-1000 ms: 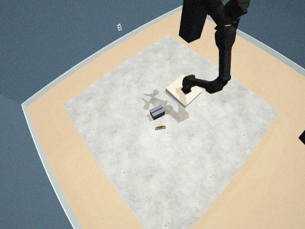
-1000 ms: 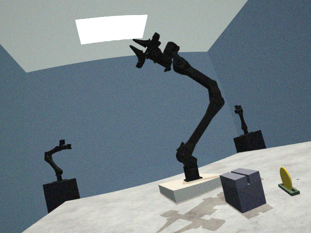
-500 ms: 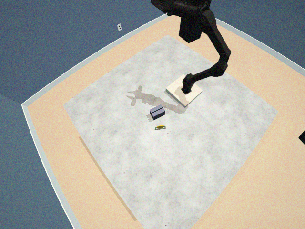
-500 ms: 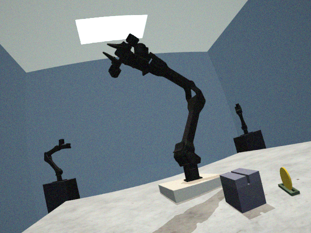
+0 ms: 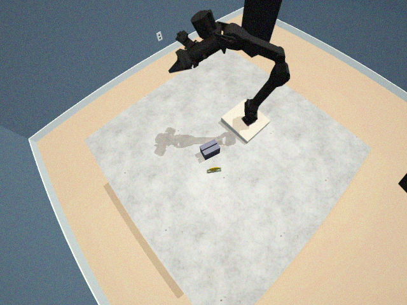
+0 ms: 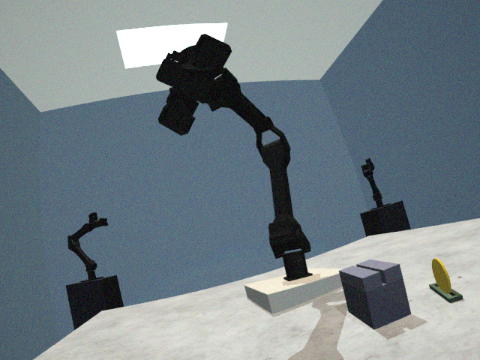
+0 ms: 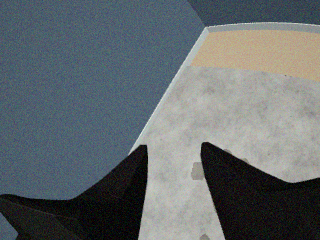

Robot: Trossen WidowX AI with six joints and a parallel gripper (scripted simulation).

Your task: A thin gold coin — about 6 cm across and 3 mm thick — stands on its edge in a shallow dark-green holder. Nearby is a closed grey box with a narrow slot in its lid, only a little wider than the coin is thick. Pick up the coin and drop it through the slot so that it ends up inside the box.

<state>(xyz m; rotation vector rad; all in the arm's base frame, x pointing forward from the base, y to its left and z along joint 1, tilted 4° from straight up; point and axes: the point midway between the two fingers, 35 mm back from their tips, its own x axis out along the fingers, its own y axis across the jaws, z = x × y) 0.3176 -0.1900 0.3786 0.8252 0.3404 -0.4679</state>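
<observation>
The gold coin is 1 cm ahead of my gripper tip, 31 cm to the left of it and 39 cm below it.
</observation>
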